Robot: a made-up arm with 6 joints.
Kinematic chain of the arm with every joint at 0, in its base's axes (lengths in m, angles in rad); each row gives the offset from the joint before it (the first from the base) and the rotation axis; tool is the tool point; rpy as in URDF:
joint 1: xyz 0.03 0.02 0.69 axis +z
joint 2: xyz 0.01 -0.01 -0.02 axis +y
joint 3: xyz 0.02 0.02 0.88 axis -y
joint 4: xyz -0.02 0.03 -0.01 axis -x
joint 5: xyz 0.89 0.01 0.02 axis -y
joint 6: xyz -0.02 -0.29 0 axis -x
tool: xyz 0.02 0 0 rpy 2.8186 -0.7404 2.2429
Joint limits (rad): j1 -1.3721..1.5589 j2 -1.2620..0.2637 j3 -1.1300..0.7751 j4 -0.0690..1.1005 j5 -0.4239..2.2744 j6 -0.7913..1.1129
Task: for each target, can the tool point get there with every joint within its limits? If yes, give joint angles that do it. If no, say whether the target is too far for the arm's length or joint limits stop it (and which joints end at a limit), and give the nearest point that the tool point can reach.
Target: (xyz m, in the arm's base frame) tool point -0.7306 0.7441 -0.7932
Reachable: no: joint limits stop it (at a limit: joint 1, joint 2, joint 3, joint 4) | nearest point 0.1069 0.6759 0.7018 | short by 1.715 m
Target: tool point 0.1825 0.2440 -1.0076
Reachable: no: joint limits stop it (at a limit: joint 2, joint 3, joint 4) | nearest point 0.2940 0.4078 0.6563 | short by 1.676 m
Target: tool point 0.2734 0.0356 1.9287
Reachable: yes | joints 1.1484 -0.7067 -0.1103 0.3551 0.1483 -0.4530
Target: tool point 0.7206 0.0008 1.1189
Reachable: yes | joints 0.2989 -0.1611 -0.7706 0.2989 -0.1098 0.0464
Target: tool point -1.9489 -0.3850 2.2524
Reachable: no: too far | nearest point -1.2986 -0.2519 1.7349 | short by 0.842 m
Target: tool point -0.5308 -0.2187 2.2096
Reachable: yes | joints 0.1811 -0.7720 0.5671 0.8321 1.1008 -0.3462
